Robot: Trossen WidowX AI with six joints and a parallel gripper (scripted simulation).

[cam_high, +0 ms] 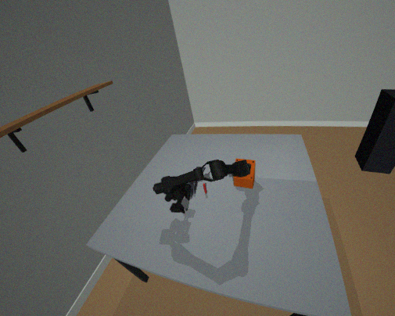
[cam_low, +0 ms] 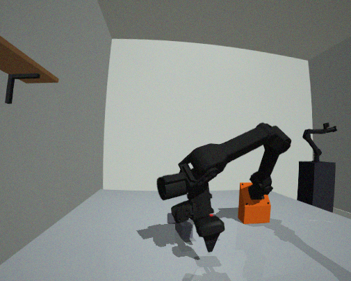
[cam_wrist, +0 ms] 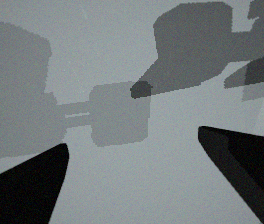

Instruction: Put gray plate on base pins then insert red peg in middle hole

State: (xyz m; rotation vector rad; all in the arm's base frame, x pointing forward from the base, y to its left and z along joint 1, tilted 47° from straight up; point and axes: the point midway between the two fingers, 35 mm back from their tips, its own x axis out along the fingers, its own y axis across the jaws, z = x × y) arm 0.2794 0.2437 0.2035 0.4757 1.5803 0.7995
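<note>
The gray plate lies 190 mm to the right of my gripper tip, 50 mm ahead of it and 20 mm below it. The rest, counted from my gripper tip: red peg (170 mm to the right, 50 mm behind, 10 mm below).
</note>
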